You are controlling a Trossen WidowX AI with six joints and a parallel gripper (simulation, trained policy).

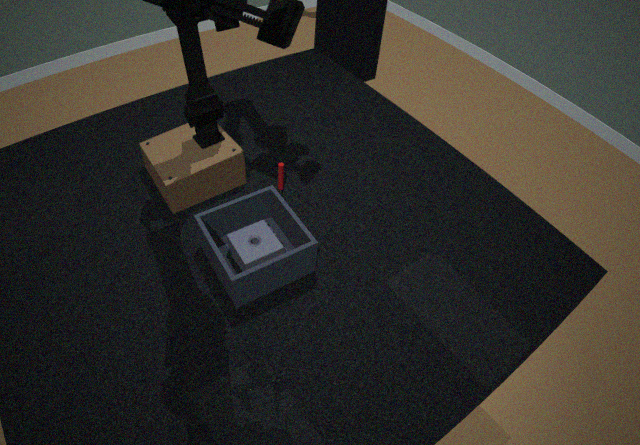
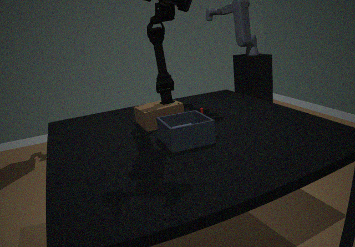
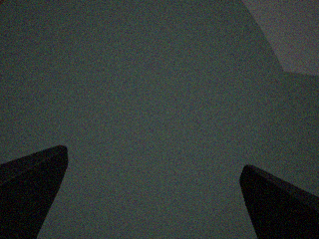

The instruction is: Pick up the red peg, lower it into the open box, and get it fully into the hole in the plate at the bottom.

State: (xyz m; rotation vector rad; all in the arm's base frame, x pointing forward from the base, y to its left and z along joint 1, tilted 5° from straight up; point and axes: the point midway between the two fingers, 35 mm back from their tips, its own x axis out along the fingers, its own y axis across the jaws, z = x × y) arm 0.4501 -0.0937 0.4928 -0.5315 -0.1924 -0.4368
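Right now my gripper tip is 58 cm above the red peg, 29 cm past it and 25 cm to the right of it. Round my gripper tip: grey box (59 cm below, 13 cm behind, 8 cm to the left).
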